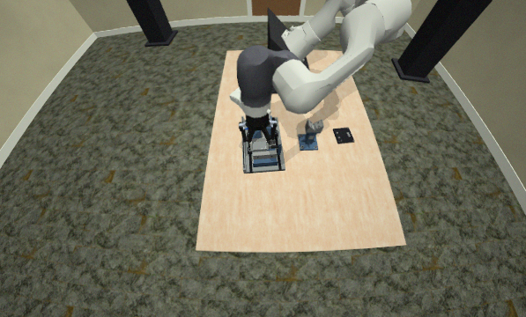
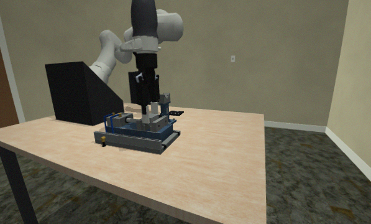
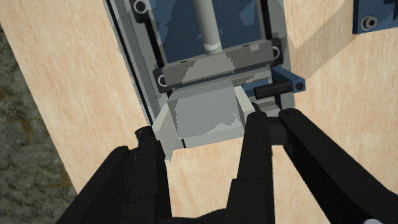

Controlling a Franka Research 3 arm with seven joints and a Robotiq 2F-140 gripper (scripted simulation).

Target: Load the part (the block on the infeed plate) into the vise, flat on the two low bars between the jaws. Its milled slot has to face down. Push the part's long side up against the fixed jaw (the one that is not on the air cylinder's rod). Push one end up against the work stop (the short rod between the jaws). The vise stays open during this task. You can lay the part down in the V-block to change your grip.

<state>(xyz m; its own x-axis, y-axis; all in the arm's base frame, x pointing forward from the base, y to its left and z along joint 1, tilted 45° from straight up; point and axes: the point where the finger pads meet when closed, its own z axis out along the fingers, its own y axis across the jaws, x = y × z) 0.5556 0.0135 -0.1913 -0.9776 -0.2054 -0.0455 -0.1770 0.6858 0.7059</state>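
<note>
The grey part lies 3 cm below my hand. The rest, counted from my hand: work stop: 1 cm behind, 7 cm to the left, 3 cm below; moving jaw: 4 cm behind, 1 cm to the left, 5 cm below; fixed jaw: 2 cm ahead, 3 cm to the left, 5 cm below.
</note>
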